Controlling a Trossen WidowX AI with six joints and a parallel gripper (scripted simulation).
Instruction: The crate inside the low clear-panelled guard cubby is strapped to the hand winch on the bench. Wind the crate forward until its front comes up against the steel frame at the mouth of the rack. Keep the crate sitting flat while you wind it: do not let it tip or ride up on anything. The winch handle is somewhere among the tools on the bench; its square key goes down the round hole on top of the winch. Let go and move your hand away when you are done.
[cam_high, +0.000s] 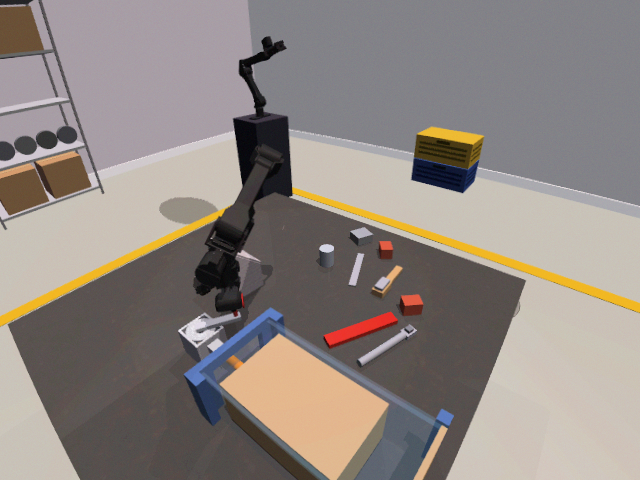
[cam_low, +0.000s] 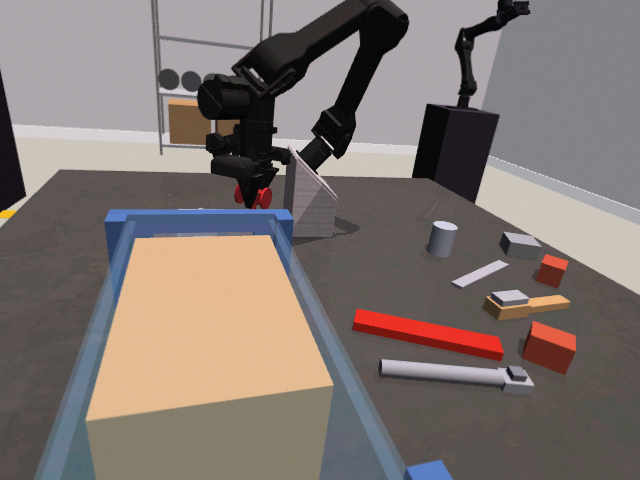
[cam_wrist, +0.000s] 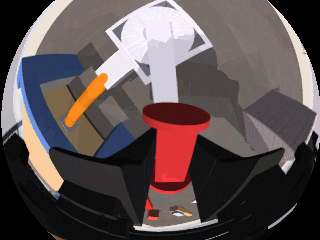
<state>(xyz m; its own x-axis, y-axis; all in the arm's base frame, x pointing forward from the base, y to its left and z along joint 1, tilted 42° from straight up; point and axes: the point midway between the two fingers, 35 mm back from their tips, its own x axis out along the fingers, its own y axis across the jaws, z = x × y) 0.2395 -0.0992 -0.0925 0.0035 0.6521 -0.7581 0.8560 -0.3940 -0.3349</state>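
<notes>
My gripper tip is 10 mm past the winch handle, 30 mm to the left of it and 20 mm above it. The rest, counted from my gripper tip: white winch (50 mm behind, 100 mm to the right, 100 mm below); clear-panelled cubby (370 mm ahead, 50 mm to the right, 10 mm below); red knob (10 mm above).
</notes>
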